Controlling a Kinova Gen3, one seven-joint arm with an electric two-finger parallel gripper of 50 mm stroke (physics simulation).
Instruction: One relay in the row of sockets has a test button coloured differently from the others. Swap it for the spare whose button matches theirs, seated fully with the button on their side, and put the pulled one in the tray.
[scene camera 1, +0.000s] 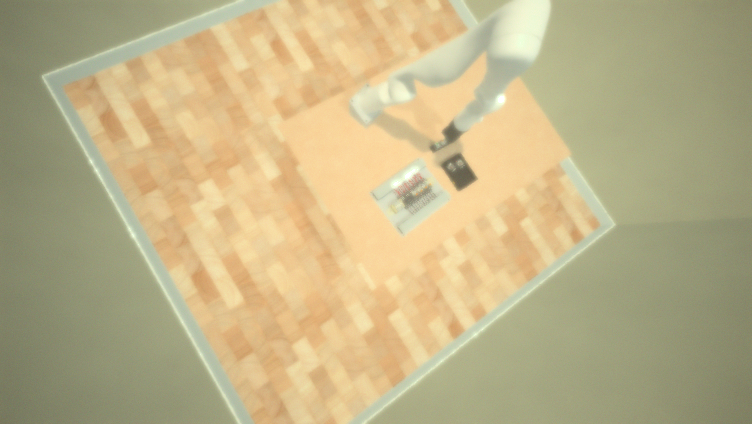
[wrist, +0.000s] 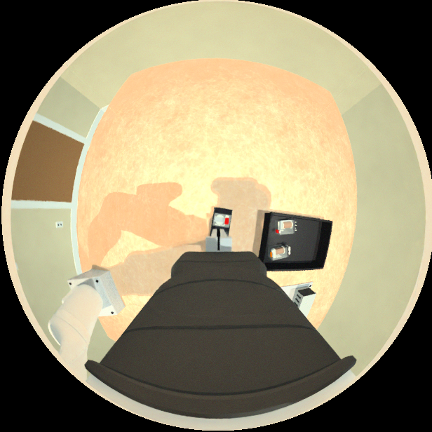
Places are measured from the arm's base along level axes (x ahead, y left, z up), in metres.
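Where they show: gripper, fingertip midpoint: (scene camera 1: 446, 138); arm's base, origin of the base link: (scene camera 1: 366, 102).
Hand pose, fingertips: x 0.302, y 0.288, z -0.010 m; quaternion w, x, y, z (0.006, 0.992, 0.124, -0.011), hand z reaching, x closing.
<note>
Things, the pixels of their top centre, and the offset from my fingertips. "spot": a spot on its surface instead. Level surfaces: height alone.
- black tray, surface spot: (scene camera 1: 467, 180) spot: dx +0.225, dy +0.043, dz -0.067 m
- white socket panel, surface spot: (scene camera 1: 391, 208) spot: dx +0.195, dy -0.384, dz -0.048 m
- plain orange mat, its level: dz -0.070 m
My gripper (wrist: 219, 243) (scene camera 1: 439, 145) is shut with nothing between its fingers. It hangs over the dark strip that holds the spares, just left of the tray. One spare relay (wrist: 222, 220) with a red button shows right beyond the fingertips; the rest of the strip is hidden under the gripper body. The black tray (wrist: 310, 250) (scene camera 1: 467, 180) holds two relays (wrist: 285, 225) (wrist: 280, 252) lying side by side. The white socket panel (scene camera 1: 391, 208) with its row of relays lies in front of the tray; in the wrist view only a corner of the socket panel (wrist: 303, 297) shows.
The plain orange mat (scene camera 1: 336, 152) (wrist: 217, 120) carries all the parts on the wood-patterned table (scene camera 1: 209, 210). The white arm base (scene camera 1: 362, 108) (wrist: 98, 289) stands at the mat's far left edge.
</note>
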